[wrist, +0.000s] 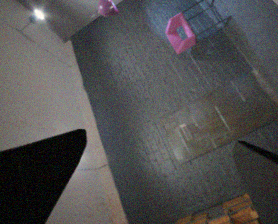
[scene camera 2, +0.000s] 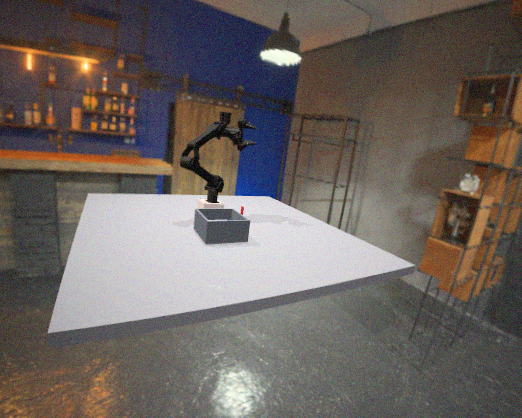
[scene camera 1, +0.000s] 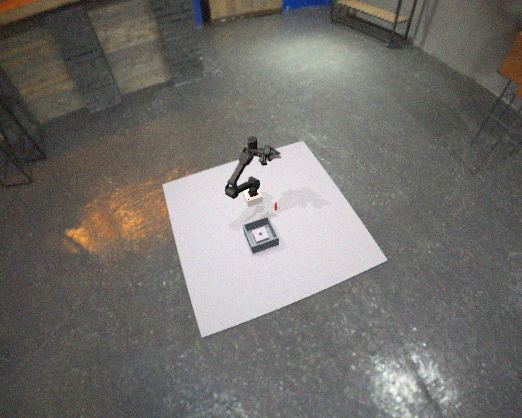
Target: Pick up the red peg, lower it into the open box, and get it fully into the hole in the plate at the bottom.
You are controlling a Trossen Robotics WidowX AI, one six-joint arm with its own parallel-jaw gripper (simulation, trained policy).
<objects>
grey box: scene camera 2; scene camera 1; not seen in the wrist view (out of frame)
same spot on grey box: [scene camera 2: 232,227] = [scene camera 1: 268,243]
</objects>
